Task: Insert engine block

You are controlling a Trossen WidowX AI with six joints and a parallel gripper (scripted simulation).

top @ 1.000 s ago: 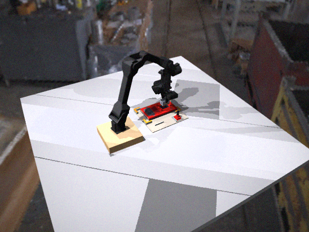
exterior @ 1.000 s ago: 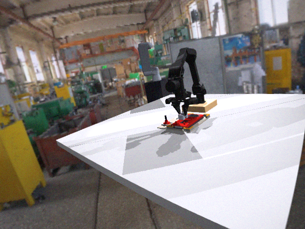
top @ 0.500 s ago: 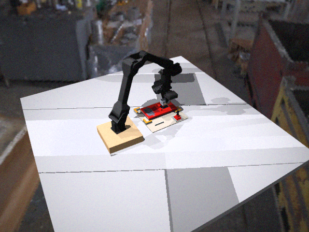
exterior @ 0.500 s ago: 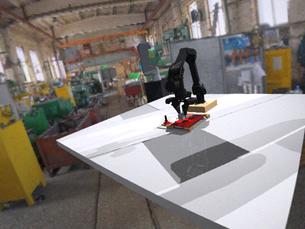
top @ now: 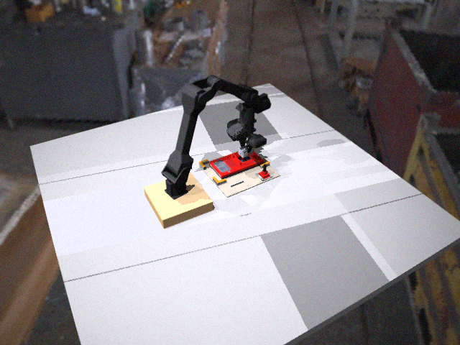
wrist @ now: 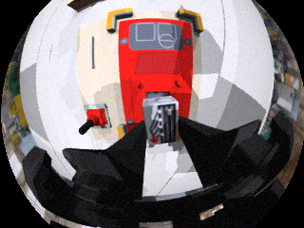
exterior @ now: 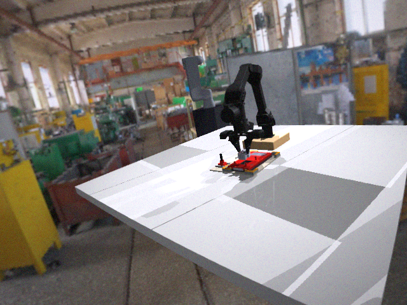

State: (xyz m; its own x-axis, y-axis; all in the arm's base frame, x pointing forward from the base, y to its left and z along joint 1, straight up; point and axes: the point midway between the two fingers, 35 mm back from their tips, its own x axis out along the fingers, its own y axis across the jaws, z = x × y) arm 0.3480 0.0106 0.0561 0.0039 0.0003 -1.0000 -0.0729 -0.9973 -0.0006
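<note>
The black upright peg lies 120 mm to the right of my gripper tip and 30 mm below it. From my gripper tip the other things lie so: grey engine block (10 mm below).
</note>
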